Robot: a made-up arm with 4 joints.
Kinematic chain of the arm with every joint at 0, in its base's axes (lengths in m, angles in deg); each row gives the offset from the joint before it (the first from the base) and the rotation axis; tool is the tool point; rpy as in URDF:
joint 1: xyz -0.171 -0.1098 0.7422 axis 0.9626 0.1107 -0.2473
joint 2: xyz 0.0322 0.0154 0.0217 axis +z
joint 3: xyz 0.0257 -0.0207 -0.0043 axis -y
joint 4: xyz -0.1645 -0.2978 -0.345 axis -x
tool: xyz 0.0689 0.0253 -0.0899 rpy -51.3 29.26 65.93
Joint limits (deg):
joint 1: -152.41..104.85
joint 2: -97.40..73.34
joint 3: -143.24..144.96
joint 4: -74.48..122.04
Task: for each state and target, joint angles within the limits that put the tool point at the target. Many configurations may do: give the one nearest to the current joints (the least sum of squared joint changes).
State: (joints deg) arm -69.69 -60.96 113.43 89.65
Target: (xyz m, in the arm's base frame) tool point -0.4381 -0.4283 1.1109
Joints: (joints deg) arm -50.25 -85.58 109.35 75.72
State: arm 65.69 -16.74 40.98 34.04
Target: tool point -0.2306 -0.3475 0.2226
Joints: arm 56.37 -44.63 85.96 50.97
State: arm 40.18 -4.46 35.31 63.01
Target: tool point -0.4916 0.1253 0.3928
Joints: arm 58.40 -37.30 -2.64 65.57
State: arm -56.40 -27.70 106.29 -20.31
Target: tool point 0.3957 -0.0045 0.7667
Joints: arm -61.72 23.27 96.84 -5.38
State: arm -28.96 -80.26 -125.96 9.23
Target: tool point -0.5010 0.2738 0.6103
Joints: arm -46.16 -93.90 -104.56 4.74
